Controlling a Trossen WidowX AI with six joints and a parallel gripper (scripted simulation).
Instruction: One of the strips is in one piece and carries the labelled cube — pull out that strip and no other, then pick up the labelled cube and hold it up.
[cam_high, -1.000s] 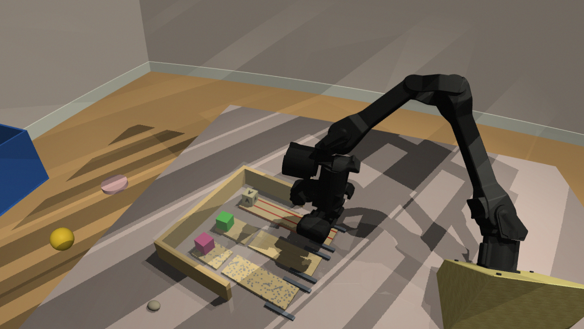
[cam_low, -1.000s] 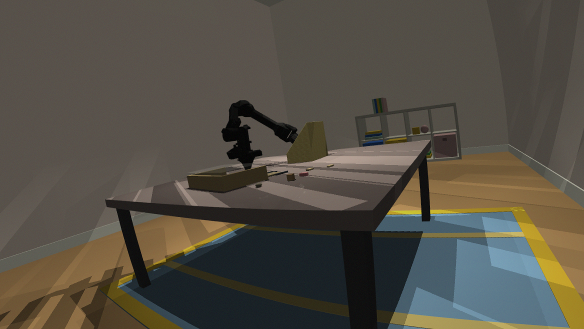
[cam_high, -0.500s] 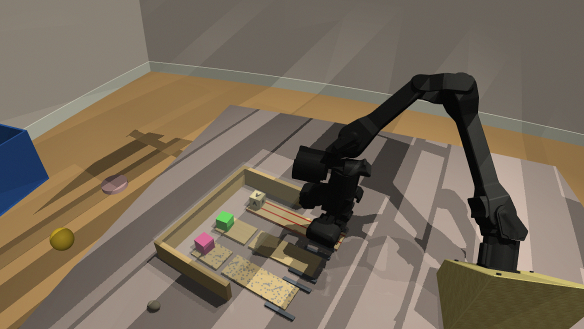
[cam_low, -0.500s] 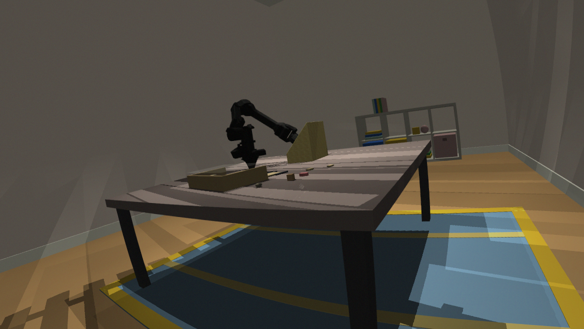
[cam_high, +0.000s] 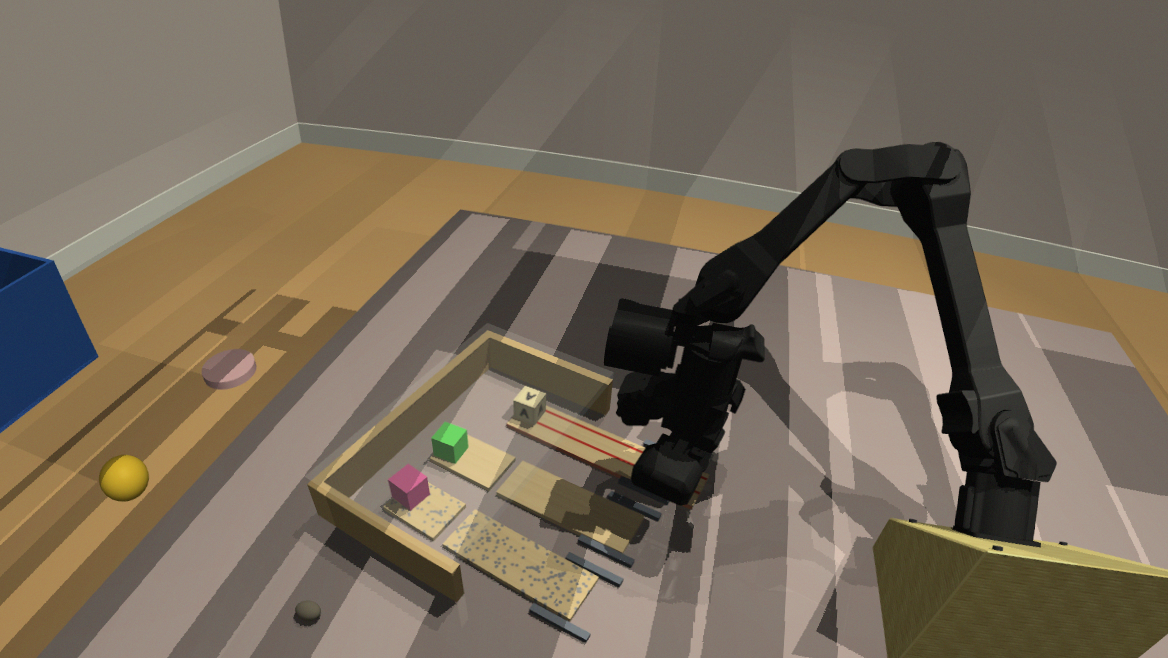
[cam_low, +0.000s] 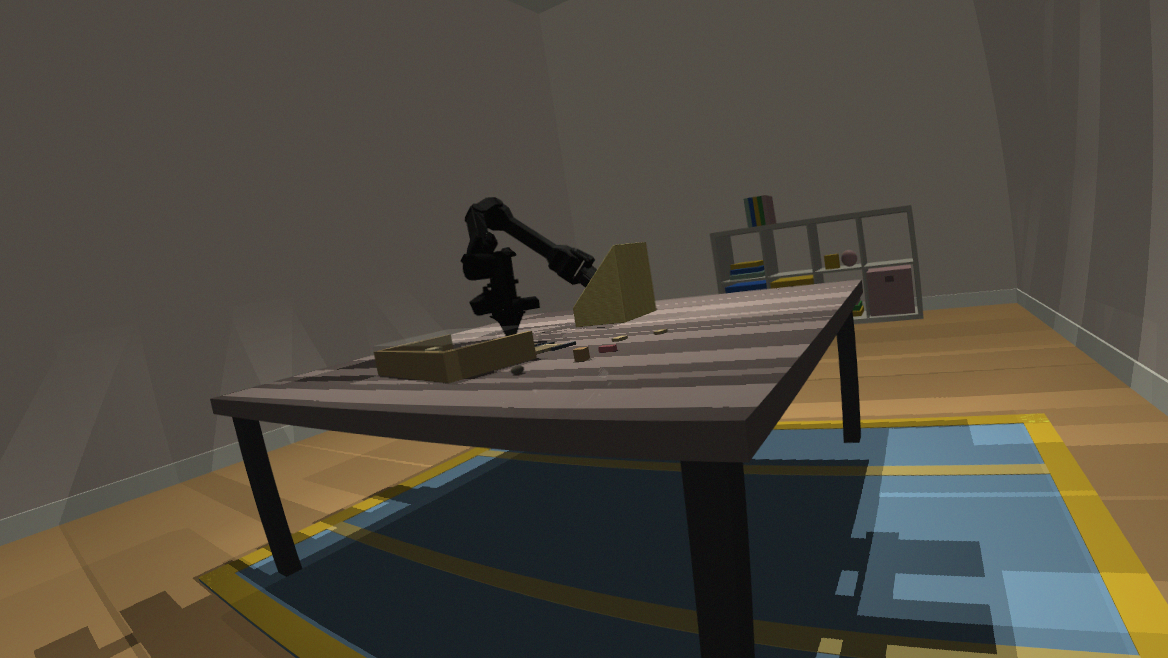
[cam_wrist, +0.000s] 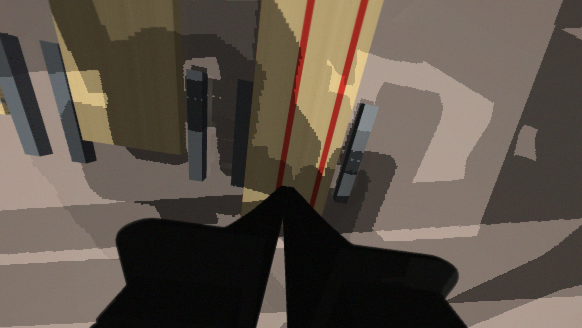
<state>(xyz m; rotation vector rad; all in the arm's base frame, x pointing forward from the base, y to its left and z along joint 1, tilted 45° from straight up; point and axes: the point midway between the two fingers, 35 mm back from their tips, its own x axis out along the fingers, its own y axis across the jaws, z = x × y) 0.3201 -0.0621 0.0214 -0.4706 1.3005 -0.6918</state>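
The strip is 9 cm ahead of my gripper tip and 2 cm to the right of it. Round my gripper tip: labelled cube: 20 cm ahead, 4 cm to the right, 2 cm above; pebble: 30 cm ahead, 29 cm to the left.
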